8 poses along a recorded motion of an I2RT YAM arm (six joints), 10 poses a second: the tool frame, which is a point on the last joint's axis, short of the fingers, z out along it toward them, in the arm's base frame.
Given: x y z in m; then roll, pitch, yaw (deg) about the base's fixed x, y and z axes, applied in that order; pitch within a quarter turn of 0, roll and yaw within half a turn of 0.
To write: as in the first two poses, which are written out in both.
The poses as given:
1: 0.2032, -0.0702, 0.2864, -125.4, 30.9, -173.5
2: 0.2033, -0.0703, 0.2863, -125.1, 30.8, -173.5
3: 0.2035, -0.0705, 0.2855, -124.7, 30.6, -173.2
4: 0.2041, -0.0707, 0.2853, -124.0, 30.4, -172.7
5: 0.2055, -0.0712, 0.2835, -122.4, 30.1, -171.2
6: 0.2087, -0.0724, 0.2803, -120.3, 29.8, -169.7
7: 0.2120, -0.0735, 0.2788, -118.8, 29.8, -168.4
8: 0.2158, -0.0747, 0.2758, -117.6, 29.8, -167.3
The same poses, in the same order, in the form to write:
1: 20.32, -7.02, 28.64, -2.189, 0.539, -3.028
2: 20.33, -7.03, 28.63, -2.183, 0.538, -3.028
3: 20.35, -7.05, 28.55, -2.176, 0.534, -3.023
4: 20.41, -7.07, 28.53, -2.164, 0.531, -3.014
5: 20.55, -7.12, 28.35, -2.136, 0.525, -2.988
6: 20.87, -7.24, 28.03, -2.100, 0.520, -2.962
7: 21.20, -7.35, 27.88, -2.073, 0.520, -2.939
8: 21.58, -7.47, 27.58, -2.053, 0.520, -2.920
